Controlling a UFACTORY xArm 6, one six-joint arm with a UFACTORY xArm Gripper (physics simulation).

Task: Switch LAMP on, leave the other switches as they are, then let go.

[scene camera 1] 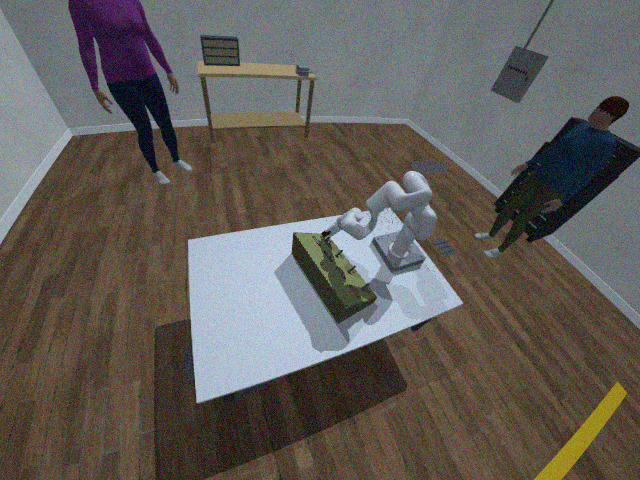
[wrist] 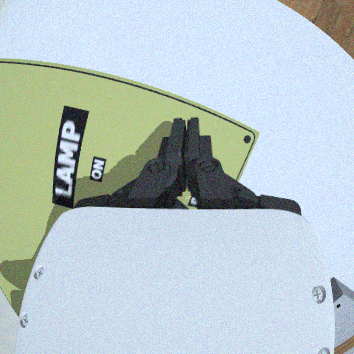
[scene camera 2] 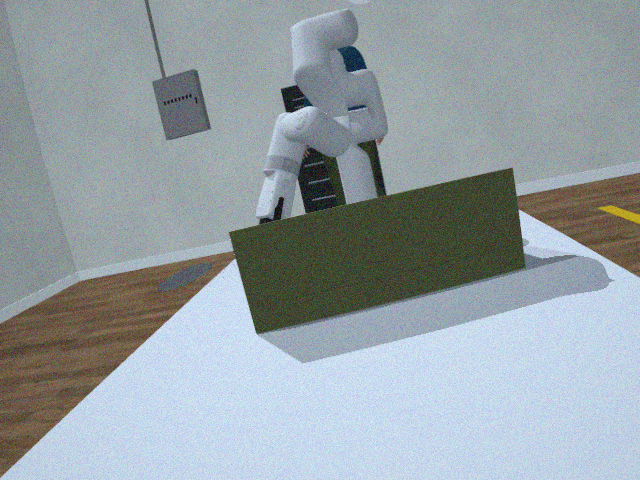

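Where they show: gripper, fingertip midpoint: (scene camera 1: 323, 234) (wrist: 187, 135); arm's base at its link origin: (scene camera 1: 398, 250).
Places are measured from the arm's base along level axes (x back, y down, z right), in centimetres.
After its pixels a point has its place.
The olive switch box (scene camera 1: 320, 283) @(x -60.1, y -5.4, z -3.1 cm) (scene camera 2: 382, 248) @(x -60.4, y -4.6, z 2.9 cm) (wrist: 30, 110) @(x -53.3, y -9.1, z 24.1 cm) stands on the white table. In the wrist view its face carries the LAMP label (wrist: 71, 156) @(x -49.3, y -7.2, z 21.6 cm) and a small ON label (wrist: 98, 169) @(x -47.3, y -6.2, z 21.3 cm). Part of another small label (wrist: 193, 201) @(x -39.7, y -2.3, z 20.9 cm) shows between the finger bases. My gripper (scene camera 1: 325, 234) @(x -42.2, y -4.6, z 26.0 cm) (wrist: 187, 135) @(x -42.2, y -4.6, z 26.0 cm) is shut with nothing between its fingers, over the LAMP end of the face, to the right of both labels in the wrist view. The LAMP lever does not show there; the gripper covers part of the face. Other levers (scene camera 1: 339, 253) @(x -41.2, y -6.1, z 9.2 cm) (scene camera 1: 352, 269) @(x -40.3, y -6.2, z -2.9 cm) stick out further along the box.
The white table (scene camera 1: 232, 320) @(x -105.0, y 5.3, z 0.4 cm) (scene camera 2: 361, 413) @(x -91.8, y 5.3, z 11.7 cm) carries the box and the arm's base (scene camera 1: 398, 258) @(x -4.3, y -0.1, z -5.1 cm). A person in purple (scene camera 1: 121, 41) stands at the back left. A person in blue (scene camera 1: 573, 155) is at the right by a dark rack. A wooden bench (scene camera 1: 253, 70) stands at the back wall.
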